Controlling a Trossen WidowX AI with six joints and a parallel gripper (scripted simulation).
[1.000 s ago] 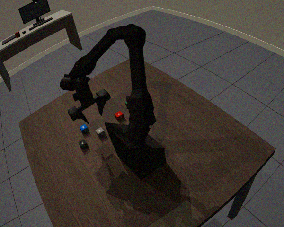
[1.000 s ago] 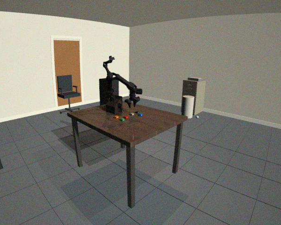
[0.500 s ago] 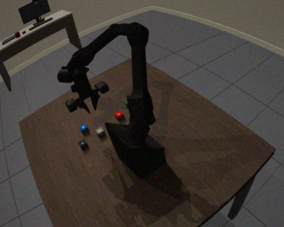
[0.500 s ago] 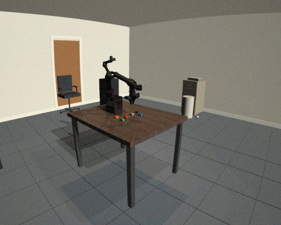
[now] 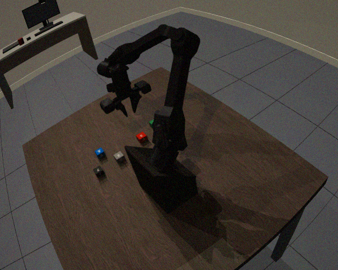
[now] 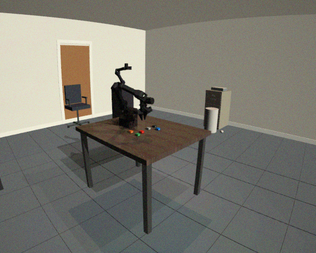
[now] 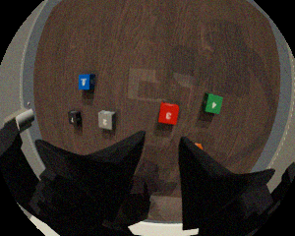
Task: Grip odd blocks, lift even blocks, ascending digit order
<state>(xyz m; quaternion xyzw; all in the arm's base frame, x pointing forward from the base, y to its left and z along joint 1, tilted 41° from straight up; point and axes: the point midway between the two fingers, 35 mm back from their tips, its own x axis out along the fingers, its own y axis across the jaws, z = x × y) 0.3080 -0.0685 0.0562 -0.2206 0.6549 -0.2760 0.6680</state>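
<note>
My gripper tip is now 110 mm above the red block, 10 mm to the left of it and 10 mm past it. Round my gripper tip: green block 110 mm below, 90 mm to the right, 10 mm ahead; then orange block 110 mm below, 100 mm behind, 70 mm to the right; then grey block 110 mm to the left, 110 mm below, 40 mm behind.
</note>
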